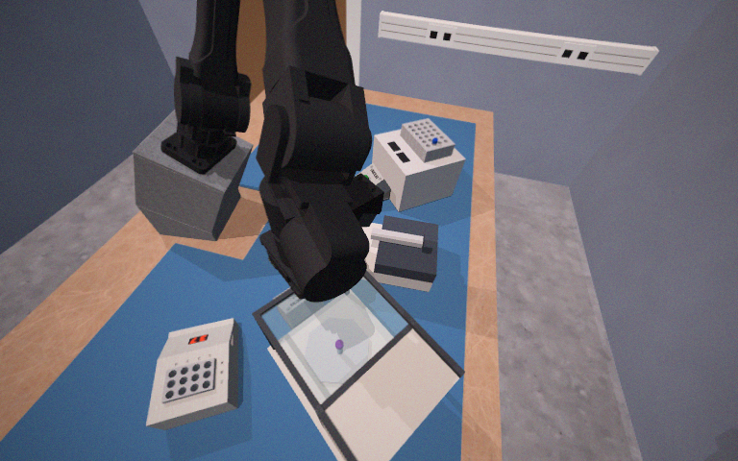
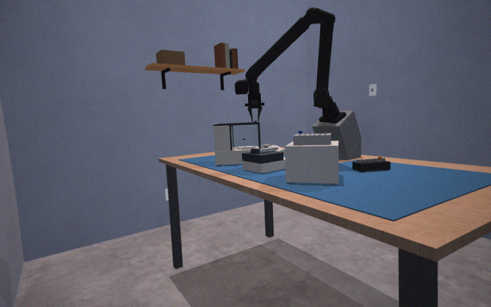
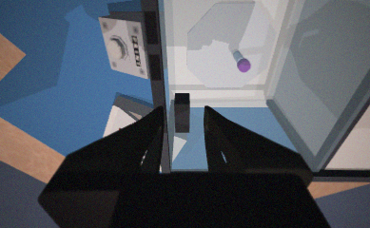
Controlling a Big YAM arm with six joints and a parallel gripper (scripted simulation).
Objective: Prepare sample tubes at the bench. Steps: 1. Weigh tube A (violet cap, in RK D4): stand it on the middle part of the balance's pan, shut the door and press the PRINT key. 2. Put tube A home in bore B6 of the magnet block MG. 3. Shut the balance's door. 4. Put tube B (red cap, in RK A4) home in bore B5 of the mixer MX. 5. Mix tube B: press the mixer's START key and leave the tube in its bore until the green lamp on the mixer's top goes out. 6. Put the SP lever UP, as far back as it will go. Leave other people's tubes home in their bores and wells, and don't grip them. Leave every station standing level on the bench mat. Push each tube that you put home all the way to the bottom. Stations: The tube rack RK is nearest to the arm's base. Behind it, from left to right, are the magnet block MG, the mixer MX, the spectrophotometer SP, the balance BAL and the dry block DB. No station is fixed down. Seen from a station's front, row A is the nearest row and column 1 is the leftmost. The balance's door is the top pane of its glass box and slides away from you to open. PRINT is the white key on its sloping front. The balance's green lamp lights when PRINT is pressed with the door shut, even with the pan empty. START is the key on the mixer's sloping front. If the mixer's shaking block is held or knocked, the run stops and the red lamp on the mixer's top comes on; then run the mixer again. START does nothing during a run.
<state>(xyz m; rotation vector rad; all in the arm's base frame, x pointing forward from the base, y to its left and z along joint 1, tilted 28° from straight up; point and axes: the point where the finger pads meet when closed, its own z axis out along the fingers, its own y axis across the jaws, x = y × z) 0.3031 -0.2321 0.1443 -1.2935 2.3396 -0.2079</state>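
Now: the balance door 20 mm ahead of my hand, 10 mm to the right of it and 10 mm below it. The rest, counted from my hand: dry block DB: 170 mm behind, 120 mm to the right, 190 mm below; then SP lever: 80 mm ahead, 230 mm to the left, 130 mm below; then white print key: 80 mm behind, 50 mm to the left, 150 mm below.
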